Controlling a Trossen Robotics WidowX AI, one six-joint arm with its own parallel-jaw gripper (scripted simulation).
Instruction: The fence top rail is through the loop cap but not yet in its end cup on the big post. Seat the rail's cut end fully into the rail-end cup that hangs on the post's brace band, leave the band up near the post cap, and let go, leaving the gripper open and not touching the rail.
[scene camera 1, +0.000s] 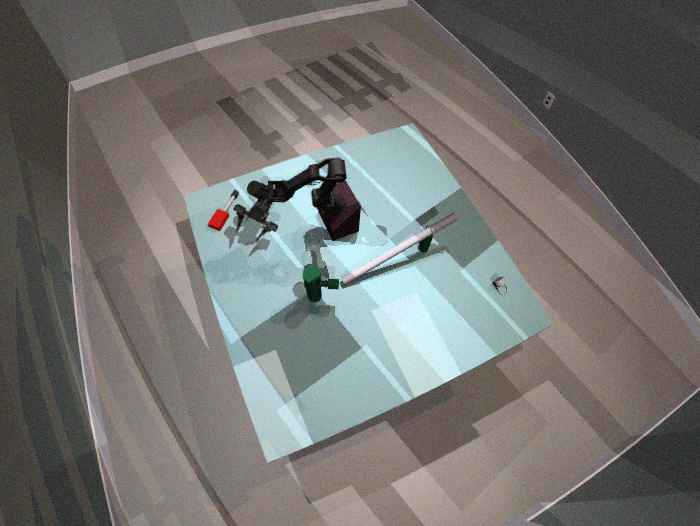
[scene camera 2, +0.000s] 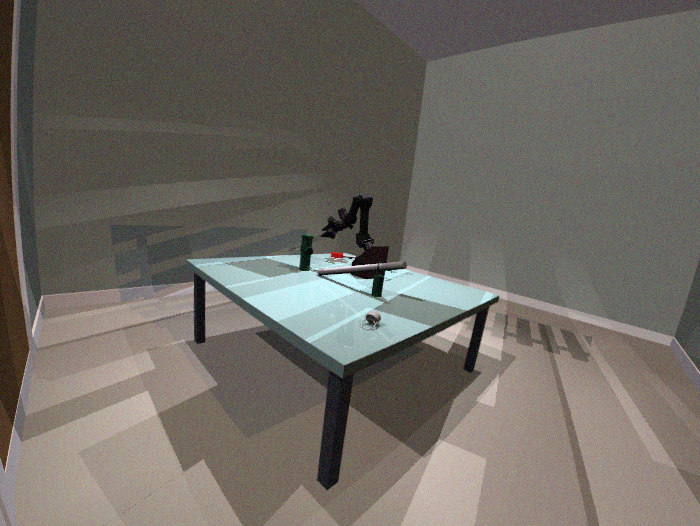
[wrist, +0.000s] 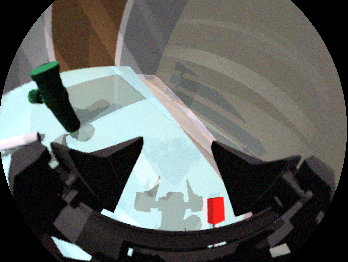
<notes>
My gripper (wrist: 178, 142) is open, with nothing in its grasp. Further things: a rail (scene camera 1: 450, 219) and a big green post (wrist: 47, 78).
</notes>
